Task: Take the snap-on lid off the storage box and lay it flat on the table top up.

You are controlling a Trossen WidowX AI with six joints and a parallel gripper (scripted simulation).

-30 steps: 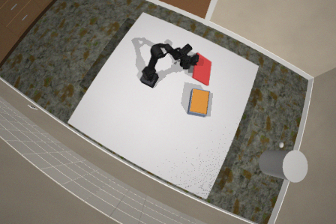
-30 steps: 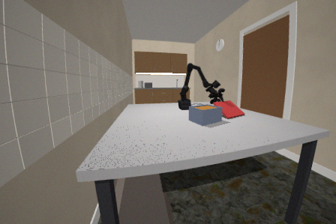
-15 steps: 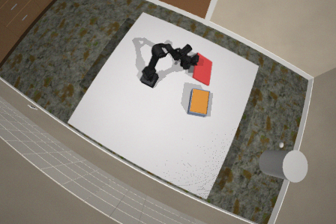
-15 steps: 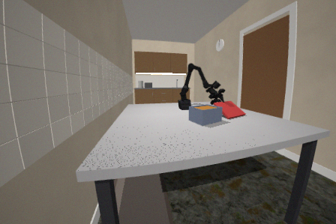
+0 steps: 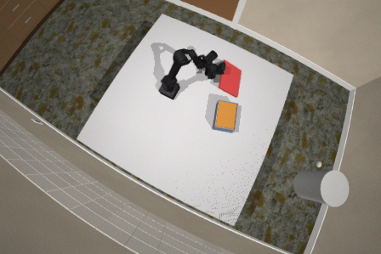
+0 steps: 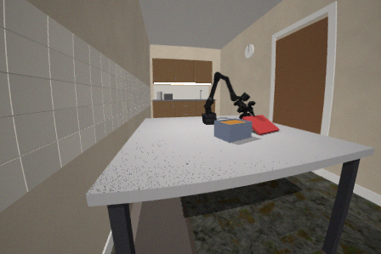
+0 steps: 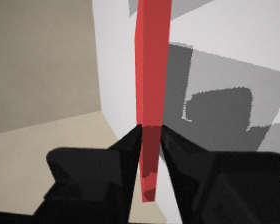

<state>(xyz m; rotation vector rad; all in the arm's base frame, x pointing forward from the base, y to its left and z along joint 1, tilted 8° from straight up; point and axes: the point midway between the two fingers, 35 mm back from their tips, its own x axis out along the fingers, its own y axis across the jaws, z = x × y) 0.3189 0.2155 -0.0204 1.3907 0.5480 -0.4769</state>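
My hand is 10 cm short of the red lid, 6 cm above it and 1 cm to the right of it. Round my hand: storage box (29 cm to the right, 12 cm ahead, 6 cm below).
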